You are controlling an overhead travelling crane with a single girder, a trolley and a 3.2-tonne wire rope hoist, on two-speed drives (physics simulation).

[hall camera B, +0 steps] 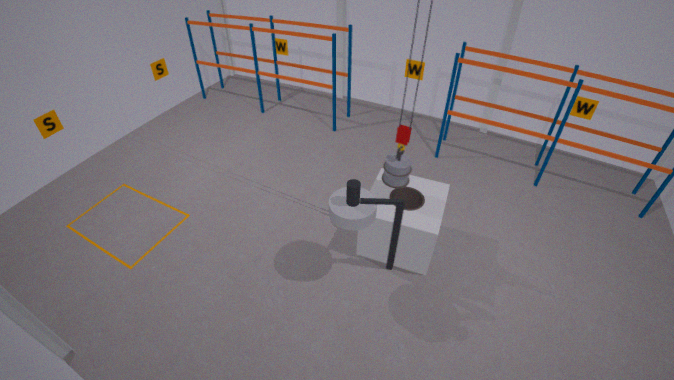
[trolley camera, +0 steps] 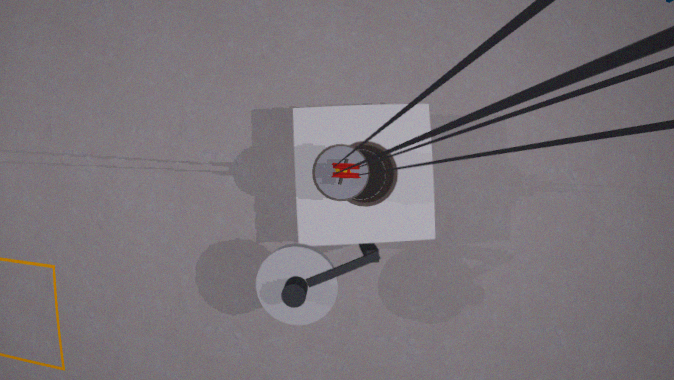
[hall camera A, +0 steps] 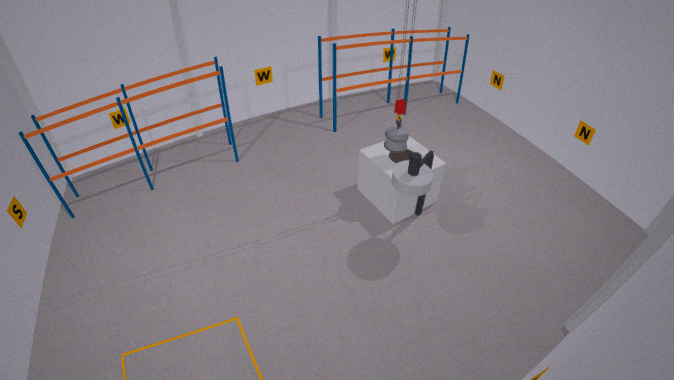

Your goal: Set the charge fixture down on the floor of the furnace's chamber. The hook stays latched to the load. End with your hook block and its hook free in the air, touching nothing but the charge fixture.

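My hook (hall camera A: pixel 399 120) (hall camera B: pixel 400 149) hangs under the red hook block (hall camera A: pixel 400 106) (hall camera B: pixel 403 135) (trolley camera: pixel 352 174) and is shut on the charge fixture (hall camera A: pixel 396 139) (hall camera B: pixel 396 171) (trolley camera: pixel 327 185), a grey, roughly upright, two-tiered round body. The fixture hangs in the air above the top of the furnace (hall camera A: pixel 375 185) (hall camera B: pixel 420 247) (trolley camera: pixel 400 225), a white box. The furnace's round dark chamber mouth (hall camera A: pixel 400 156) (hall camera B: pixel 407 199) (trolley camera: pixel 382 172) is open. In the trolley view the fixture covers the mouth's left part and overhangs its left rim. The chamber floor is hidden.
A round white lid (hall camera A: pixel 412 186) (hall camera B: pixel 350 219) (trolley camera: pixel 312 310) hangs beside the furnace on a dark swing arm (hall camera A: pixel 421 200) (hall camera B: pixel 395 240) (trolley camera: pixel 345 270). Blue and orange racks (hall camera A: pixel 334 90) (hall camera B: pixel 334 85) stand along the W wall. A yellow square (hall camera A: pixel 180 336) (hall camera B: pixel 99 247) (trolley camera: pixel 59 320) is marked on the floor.
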